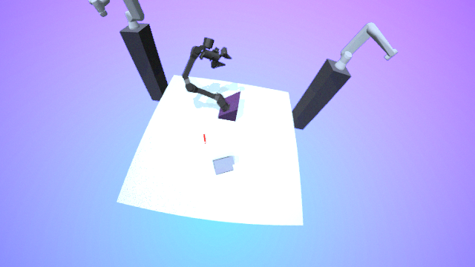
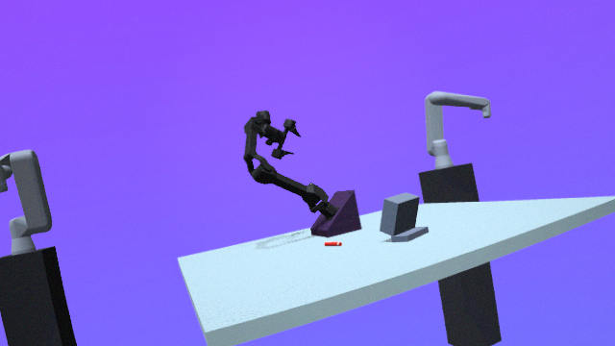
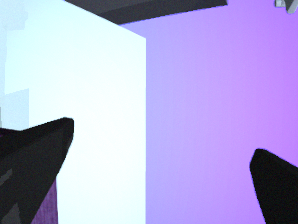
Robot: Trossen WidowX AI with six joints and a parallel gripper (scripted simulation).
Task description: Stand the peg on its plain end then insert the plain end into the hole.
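Now: the red peg 470 mm ahead of my gripper tip, 410 mm below it and 80 mm to the right of it. Also, from my gripper tip: low foot: 670 mm ahead, 400 mm below, 100 mm to the left; then grey sloped panel: 650 mm ahead, 330 mm below, 90 mm to the left.
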